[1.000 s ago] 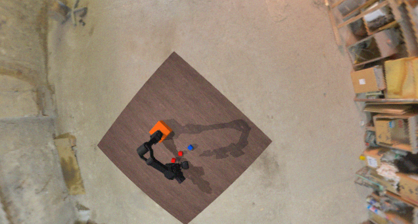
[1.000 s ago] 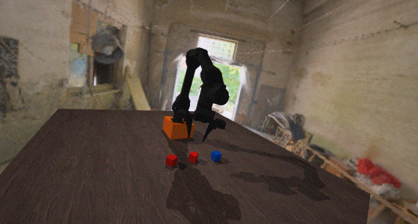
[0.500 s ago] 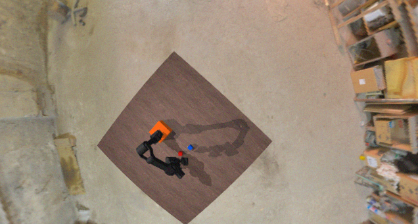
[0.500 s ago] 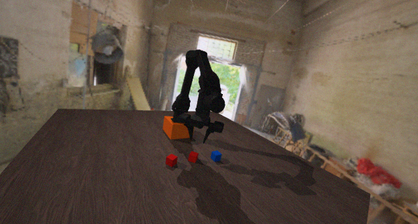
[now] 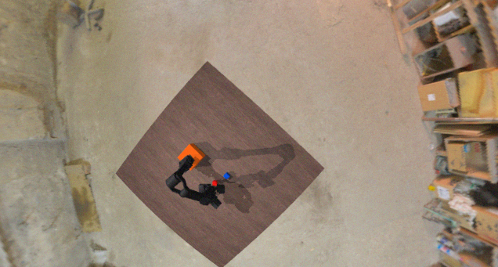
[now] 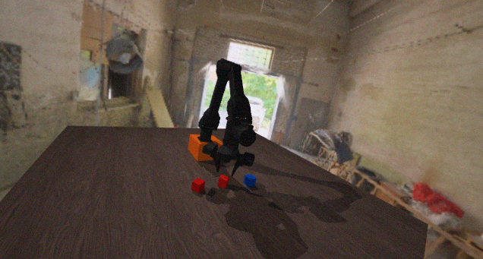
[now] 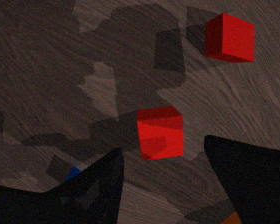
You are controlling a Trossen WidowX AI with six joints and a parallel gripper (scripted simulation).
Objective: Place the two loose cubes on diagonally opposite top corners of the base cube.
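My gripper tip is 2 cm short of the blue cube, 11 cm to the right of it and 3 cm above it.
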